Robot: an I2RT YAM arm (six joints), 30 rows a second.
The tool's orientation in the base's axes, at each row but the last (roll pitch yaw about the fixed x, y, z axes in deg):
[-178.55, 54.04, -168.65]
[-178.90, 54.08, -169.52]
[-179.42, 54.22, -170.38]
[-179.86, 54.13, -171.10]
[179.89, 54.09, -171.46]
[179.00, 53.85, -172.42]
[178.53, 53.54, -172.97]
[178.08, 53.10, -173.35]
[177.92, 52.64, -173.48]
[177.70, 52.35, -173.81]
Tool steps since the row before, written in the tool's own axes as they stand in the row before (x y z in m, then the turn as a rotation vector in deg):
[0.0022, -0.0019, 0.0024, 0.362, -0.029, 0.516]
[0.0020, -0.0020, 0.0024, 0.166, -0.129, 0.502]
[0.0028, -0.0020, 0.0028, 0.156, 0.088, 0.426]
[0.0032, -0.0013, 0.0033, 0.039, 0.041, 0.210]
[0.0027, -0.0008, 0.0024, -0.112, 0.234, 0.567]
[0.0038, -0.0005, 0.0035, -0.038, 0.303, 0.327]
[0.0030, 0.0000, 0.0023, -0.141, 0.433, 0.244]
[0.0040, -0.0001, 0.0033, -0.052, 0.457, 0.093]
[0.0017, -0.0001, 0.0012, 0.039, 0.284, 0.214]
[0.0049, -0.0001, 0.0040, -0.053, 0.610, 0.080]
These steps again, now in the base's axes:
[0.0010, -0.0018, -0.0032, 0.209, -0.001, -0.595]
[0.0011, -0.0019, -0.0030, 0.327, -0.080, -0.427]
[0.0009, -0.0019, -0.0039, 0.238, 0.125, -0.376]
[0.0010, -0.0012, -0.0045, 0.139, 0.063, -0.155]
[0.0005, -0.0007, -0.0036, 0.484, 0.310, -0.242]
[0.0006, -0.0004, -0.0051, 0.239, 0.343, -0.159]
[0.0001, 0.0001, -0.0038, 0.215, 0.469, -0.025]
[0.0002, 0.0000, -0.0052, 0.039, 0.468, -0.005]
[-0.0001, -0.0001, -0.0021, 0.104, 0.305, -0.155]
[0.0002, 0.0001, -0.0063, 0.010, 0.617, 0.008]

